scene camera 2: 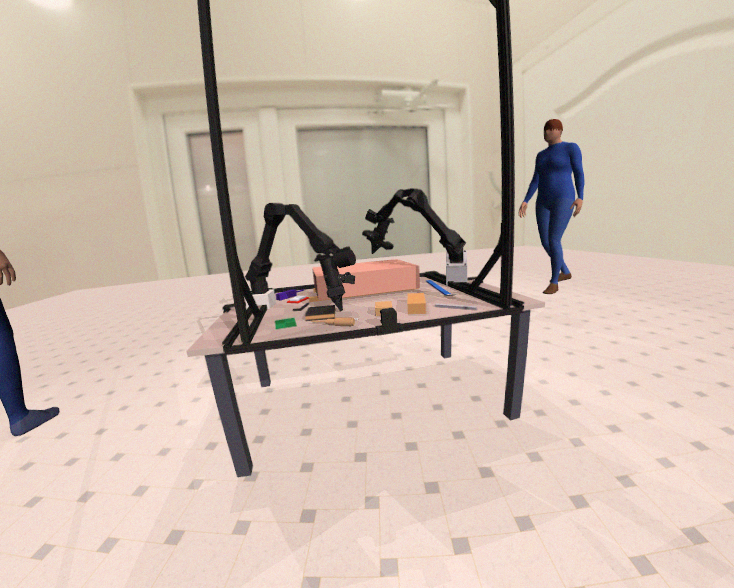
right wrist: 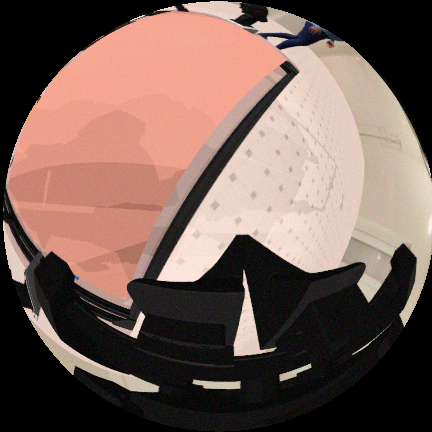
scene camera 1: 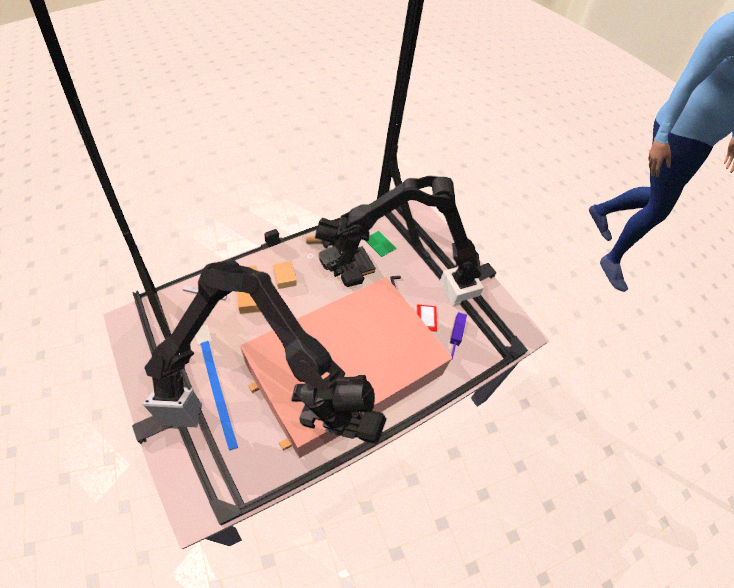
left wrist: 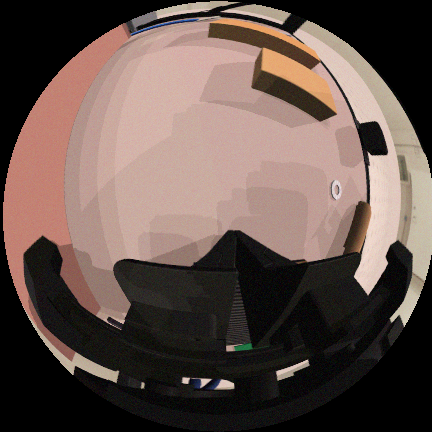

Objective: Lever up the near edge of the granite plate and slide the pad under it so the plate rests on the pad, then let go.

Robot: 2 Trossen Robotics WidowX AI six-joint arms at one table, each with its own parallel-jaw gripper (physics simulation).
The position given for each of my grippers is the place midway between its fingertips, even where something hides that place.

My left gripper (scene camera 1: 335, 275) is shut, with nothing in its grasp. Also in view: a wooden-handled tool (left wrist: 354, 239). My right gripper (scene camera 1: 356, 435) is shut, holding nothing. Also in view: a granite plate (scene camera 1: 373, 331).
The granite plate is seen too in scene camera 2 (scene camera 2: 373, 277), in the right wrist view (right wrist: 107, 155) and in the left wrist view (left wrist: 41, 211). My left gripper also shows in the left wrist view (left wrist: 232, 235). My right gripper is seen too in the right wrist view (right wrist: 241, 239).
